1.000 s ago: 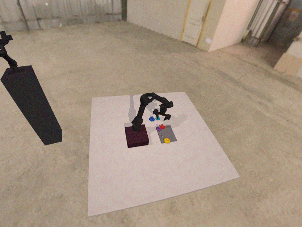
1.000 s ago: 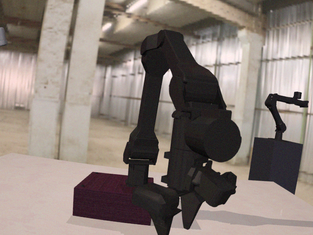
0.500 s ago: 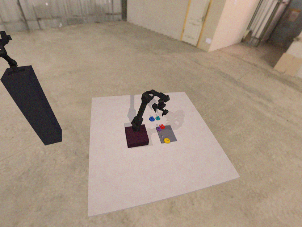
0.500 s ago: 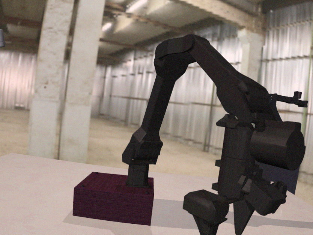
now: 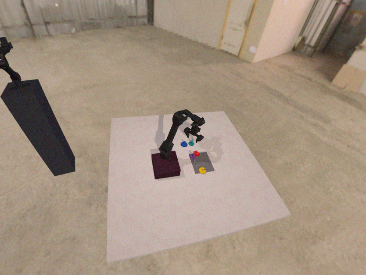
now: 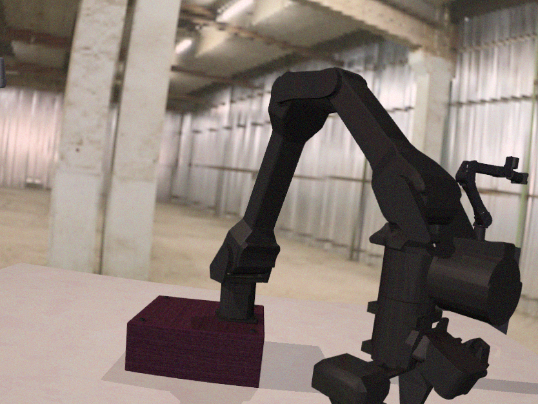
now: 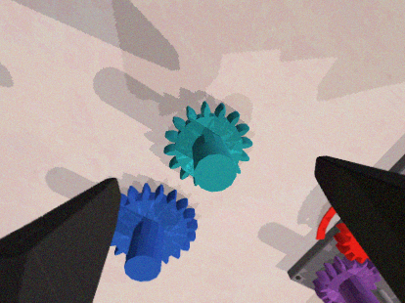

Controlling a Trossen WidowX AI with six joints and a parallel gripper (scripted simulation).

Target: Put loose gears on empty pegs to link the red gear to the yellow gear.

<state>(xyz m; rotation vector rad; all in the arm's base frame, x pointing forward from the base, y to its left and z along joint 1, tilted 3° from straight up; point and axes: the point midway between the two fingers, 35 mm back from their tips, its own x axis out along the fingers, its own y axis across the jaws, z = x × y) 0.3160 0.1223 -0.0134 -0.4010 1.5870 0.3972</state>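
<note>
Now: the teal gear 3 cm below my gripper tip. Round my gripper tip: purple gear: 6 cm behind, 15 cm to the right, 2 cm below; blue gear: 7 cm behind, 1 cm to the left, 3 cm below; red gear: 1 cm behind, 14 cm to the right, 3 cm below.
</note>
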